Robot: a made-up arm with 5 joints. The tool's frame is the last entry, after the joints. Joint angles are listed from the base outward. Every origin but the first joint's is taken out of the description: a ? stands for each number. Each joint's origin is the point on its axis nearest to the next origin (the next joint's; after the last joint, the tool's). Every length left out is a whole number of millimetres.
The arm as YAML. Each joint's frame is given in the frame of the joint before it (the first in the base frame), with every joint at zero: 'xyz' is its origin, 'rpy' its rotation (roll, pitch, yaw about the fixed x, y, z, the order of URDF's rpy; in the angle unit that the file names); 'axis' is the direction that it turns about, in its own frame. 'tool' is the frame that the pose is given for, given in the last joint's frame.
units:
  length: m
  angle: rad
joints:
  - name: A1
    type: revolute
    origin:
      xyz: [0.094, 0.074, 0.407]
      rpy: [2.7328, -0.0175, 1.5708]
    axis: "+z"
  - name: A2
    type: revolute
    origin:
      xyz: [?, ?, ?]
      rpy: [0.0, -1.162, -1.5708]
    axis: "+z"
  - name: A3
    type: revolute
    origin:
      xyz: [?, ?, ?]
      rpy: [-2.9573, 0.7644, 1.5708]
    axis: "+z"
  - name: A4
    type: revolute
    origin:
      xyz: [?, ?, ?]
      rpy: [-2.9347, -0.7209, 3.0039]
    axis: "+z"
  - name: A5
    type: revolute
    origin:
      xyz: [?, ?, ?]
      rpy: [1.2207, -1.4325, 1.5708]
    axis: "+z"
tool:
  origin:
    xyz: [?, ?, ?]
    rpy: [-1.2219, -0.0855, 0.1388]
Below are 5 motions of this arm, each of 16 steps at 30 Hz.
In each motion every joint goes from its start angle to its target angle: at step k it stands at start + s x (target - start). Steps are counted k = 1, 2, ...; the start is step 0. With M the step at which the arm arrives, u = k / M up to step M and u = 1 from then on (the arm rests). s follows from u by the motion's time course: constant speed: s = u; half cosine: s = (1 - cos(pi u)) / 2; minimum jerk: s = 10 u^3 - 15 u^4 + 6 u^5.
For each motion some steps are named. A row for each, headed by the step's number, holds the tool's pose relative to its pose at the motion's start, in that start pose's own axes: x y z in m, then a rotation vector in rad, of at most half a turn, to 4 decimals.
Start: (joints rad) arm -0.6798 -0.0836 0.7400 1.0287 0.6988
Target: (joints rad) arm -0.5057 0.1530 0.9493 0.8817 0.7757
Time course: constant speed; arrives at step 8
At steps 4, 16:
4: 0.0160 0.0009 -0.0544 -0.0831 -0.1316 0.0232
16: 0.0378 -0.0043 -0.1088 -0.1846 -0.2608 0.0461

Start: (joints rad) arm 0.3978 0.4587 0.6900 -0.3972 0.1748
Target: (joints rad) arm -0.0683 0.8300 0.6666 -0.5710 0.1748
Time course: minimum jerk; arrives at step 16
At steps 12, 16:
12: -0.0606 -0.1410 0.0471 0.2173 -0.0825 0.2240
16: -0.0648 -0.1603 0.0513 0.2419 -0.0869 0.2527

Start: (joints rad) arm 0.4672 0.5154 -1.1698 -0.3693 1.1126
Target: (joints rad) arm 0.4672 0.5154 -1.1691 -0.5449 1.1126
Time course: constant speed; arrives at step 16
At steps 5, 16:
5: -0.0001 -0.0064 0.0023 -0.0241 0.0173 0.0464
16: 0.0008 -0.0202 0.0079 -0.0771 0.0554 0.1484

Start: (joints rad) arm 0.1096 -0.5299 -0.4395 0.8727 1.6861
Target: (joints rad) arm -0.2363 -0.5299 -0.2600 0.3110 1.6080
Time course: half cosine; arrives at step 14
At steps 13, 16:
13: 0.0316 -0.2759 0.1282 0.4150 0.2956 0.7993
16: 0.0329 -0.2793 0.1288 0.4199 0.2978 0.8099

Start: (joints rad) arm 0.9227 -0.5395 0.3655 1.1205 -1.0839
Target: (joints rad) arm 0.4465 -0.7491 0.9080 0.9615 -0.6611
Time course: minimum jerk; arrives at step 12
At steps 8, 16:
8: 0.0621 -0.2506 -0.0578 -0.8888 -0.5806 0.0555
16: 0.0832 -0.3232 -0.0277 -1.1324 -0.7282 0.1344

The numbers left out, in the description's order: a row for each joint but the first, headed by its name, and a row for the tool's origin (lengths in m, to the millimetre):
A2: 0.016 -0.007 0.0
A3: -0.039 0.066 0.0
A4: 0.291 0.065 0.0
A5: -0.017 0.011 0.0
tool: -0.17 0.041 0.0

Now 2 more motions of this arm.
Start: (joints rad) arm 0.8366 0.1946 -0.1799 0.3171 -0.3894
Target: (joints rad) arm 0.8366 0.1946 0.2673 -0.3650 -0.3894
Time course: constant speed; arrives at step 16
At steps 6, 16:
6: 0.0200 -0.0009 -0.0767 -0.3498 -0.1648 -0.0836
16: 0.0867 -0.0395 -0.2049 -0.9037 -0.4652 -0.2774

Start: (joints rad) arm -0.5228 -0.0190 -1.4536 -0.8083 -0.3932
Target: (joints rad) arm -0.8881 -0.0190 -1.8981 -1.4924 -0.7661
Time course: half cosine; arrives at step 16
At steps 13, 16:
13: 0.0512 0.0480 0.0552 -0.7631 0.4407 -0.1962
16: 0.0581 0.0533 0.0553 -0.8340 0.4706 -0.2190

